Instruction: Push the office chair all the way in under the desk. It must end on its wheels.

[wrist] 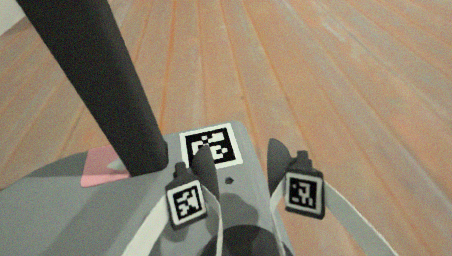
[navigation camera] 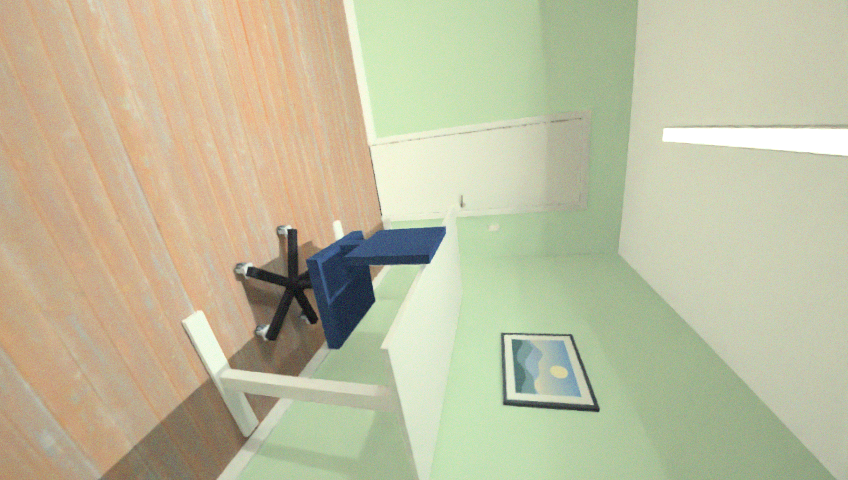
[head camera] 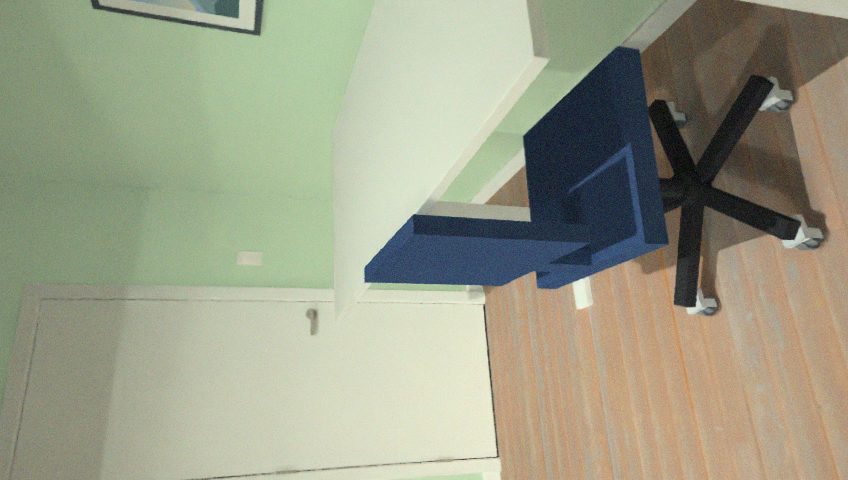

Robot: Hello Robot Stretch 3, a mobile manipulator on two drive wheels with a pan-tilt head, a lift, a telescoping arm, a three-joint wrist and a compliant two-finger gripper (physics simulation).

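Places are measured from the robot's base along level axes (x ahead, y left, z up), in metres.
Pixels of known places: gripper, fingertip midpoint: [wrist: 240, 162].
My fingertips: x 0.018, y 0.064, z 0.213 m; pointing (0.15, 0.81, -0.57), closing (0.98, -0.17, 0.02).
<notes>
Ahead of a thing's pixels: the offset from my fingertips to its top centre. "pt": to the spot under its first point. Level surfaces: height alone.
The head and navigation views are turned sideways. The blue office chair [head camera: 595, 148] [navigation camera: 351, 309] stands upright on its black five-armed base @(pt 1.153 m ahead, 0.841 m right, 0.072 m down) [head camera: 690, 184] [navigation camera: 292, 282], with casters on the floor. Its seat is below the level of the white desk top @(0.738 m up) [head camera: 440, 118] [navigation camera: 431, 321], at least partly under it and between the desk's two legs. Its backrest [head camera: 476, 255] [navigation camera: 398, 246] is on the room side and overlaps the desk's front edge in both views; whether they touch is unclear. My gripper [wrist: 240, 162] is open and empty above my own base, away from the chair.
A white desk leg @(pt 0.638 m ahead, 0.974 m right, 0.264 m up) [navigation camera: 303, 389] with a long foot [navigation camera: 202, 336] stands on the near side. The other foot [head camera: 583, 292] [navigation camera: 338, 228] shows beyond the chair. A door [head camera: 267, 380] [navigation camera: 487, 172] is in the far wall. My dark mast [wrist: 95, 75] rises beside the gripper.
</notes>
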